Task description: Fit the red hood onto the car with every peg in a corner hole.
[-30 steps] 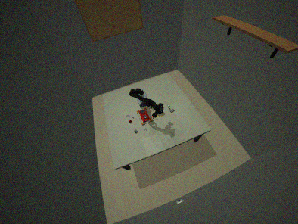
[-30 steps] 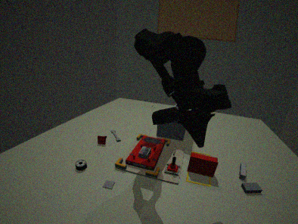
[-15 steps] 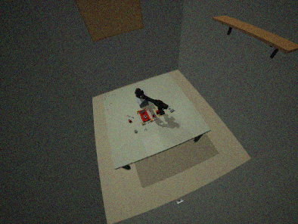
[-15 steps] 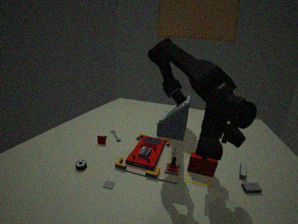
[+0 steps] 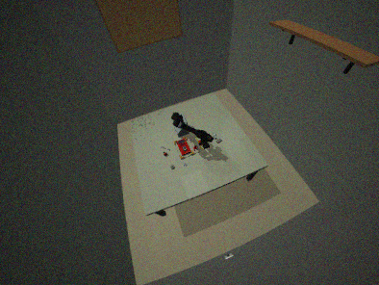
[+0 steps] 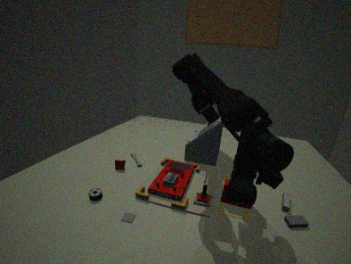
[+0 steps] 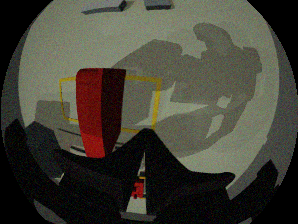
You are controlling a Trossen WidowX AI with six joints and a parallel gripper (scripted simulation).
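The red hood lies 5 cm behind my gripper tip, 2 cm below it and 1 cm to the left of it. From my gripper tip the other things lie so: dark wheel: 40 cm to the right, 10 cm ahead, 4 cm below; grey engine block: 21 cm to the right, 5 cm behind, 3 cm below.
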